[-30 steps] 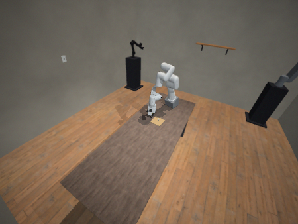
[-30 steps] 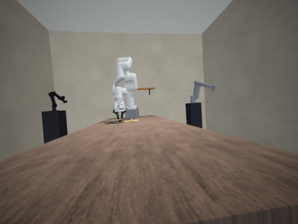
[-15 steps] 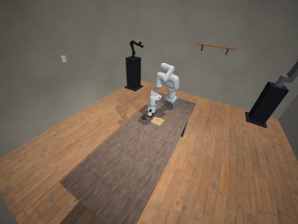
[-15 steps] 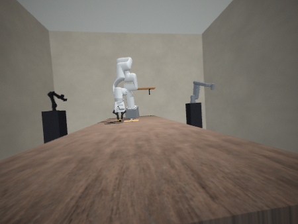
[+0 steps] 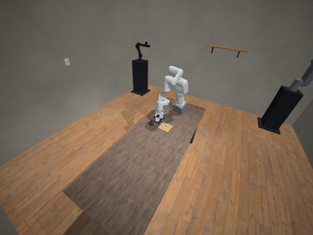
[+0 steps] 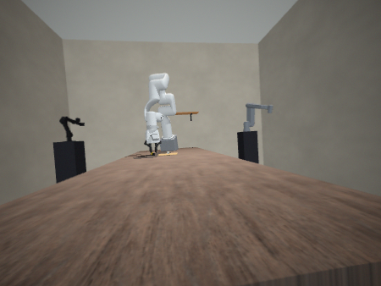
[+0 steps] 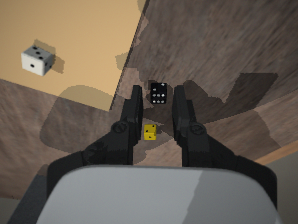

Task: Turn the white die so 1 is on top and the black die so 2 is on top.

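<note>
Now: the black die 1 cm behind my hand and 3 cm below it. Round my hand: tan mat: 1 cm ahead, 11 cm to the left, 4 cm below; small yellow die: 7 cm behind, 2 cm to the right, 3 cm below; white die: 1 cm behind, 11 cm to the left, 3 cm below.
</note>
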